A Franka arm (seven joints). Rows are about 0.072 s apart.
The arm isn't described. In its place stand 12 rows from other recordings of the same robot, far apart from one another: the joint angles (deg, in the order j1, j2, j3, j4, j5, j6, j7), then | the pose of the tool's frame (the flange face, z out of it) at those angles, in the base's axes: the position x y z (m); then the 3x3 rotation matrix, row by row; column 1 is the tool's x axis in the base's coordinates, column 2 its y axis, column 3 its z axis.
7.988 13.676 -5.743 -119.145 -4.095 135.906 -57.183 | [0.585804 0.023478 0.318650], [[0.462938 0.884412 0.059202], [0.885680 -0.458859 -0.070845], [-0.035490 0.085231 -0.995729]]
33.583 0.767 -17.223 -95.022 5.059 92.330 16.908 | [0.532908 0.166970 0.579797], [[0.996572 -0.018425 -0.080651], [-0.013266 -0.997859 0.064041], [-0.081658 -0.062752 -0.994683]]
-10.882 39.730 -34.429 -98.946 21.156 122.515 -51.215 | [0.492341 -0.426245 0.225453], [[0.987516 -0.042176 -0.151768], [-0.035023 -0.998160 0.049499], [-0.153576 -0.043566 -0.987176]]
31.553 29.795 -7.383 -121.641 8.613 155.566 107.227 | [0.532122 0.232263 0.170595], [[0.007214 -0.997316 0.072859], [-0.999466 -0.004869 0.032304], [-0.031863 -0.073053 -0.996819]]
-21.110 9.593 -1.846 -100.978 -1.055 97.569 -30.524 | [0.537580 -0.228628 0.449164], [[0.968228 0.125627 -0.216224], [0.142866 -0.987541 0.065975], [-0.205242 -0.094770 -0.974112]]
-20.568 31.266 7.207 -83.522 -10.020 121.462 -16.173 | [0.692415 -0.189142 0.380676], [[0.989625 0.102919 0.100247], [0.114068 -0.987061 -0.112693], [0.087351 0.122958 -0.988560]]
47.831 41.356 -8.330 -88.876 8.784 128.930 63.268 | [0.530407 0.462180 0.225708], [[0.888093 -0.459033 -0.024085], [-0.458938 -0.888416 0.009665], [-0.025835 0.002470 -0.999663]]
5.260 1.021 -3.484 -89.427 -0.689 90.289 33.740 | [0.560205 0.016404 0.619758], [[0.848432 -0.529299 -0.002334], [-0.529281 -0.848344 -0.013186], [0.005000 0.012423 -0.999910]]
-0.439 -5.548 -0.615 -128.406 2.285 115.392 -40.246 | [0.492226 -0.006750 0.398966], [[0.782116 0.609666 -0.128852], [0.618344 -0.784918 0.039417], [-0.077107 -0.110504 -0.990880]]
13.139 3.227 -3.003 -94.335 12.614 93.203 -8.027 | [0.558625 0.123219 0.564140], [[0.953854 0.279591 -0.109507], [0.296626 -0.934030 0.198998], [-0.046645 -0.222297 -0.973863]]
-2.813 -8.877 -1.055 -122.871 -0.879 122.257 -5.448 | [0.518335 -0.036030 0.483913], [[0.989210 0.033059 0.142724], [0.036248 -0.999147 -0.019803], [0.141947 0.024763 -0.989564]]
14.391 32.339 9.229 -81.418 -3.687 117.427 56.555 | [0.667472 0.264389 0.379366], [[0.838808 -0.541686 0.054563], [-0.544164 -0.837294 0.053135], [0.016903 -0.074262 -0.997096]]
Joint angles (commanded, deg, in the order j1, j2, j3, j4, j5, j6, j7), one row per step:
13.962 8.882 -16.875 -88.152 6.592 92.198 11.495
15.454 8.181 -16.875 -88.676 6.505 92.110 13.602
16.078 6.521 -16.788 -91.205 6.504 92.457 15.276
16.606 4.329 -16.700 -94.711 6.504 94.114 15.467
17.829 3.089 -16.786 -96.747 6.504 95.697 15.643
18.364 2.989 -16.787 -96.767 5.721 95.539 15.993
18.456 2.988 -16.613 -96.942 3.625 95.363 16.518
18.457 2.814 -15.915 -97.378 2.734 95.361 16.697
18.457 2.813 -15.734 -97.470 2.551 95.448 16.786
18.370 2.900 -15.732 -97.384 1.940 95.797 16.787
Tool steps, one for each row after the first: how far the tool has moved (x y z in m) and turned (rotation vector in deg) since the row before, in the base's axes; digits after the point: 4 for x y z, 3 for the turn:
-0.0036 0.0146 0.0026 -0.042 0.092 -0.610
-0.0092 0.0047 -0.0037 0.358 0.717 -1.073
-0.0102 0.0028 -0.0050 0.593 -0.231 0.190
-0.0051 0.0094 -0.0026 0.315 -0.710 0.777
-0.0009 0.0039 0.0005 -0.767 0.098 0.332
-0.0007 -0.0010 -0.0019 -2.104 0.329 0.106
-0.0017 0.0050 -0.0021 -0.820 0.259 0.668
-0.0001 0.0014 -0.0007 -0.180 0.002 0.120
0.0012 -0.0018 0.0003 -0.610 -0.379 0.014

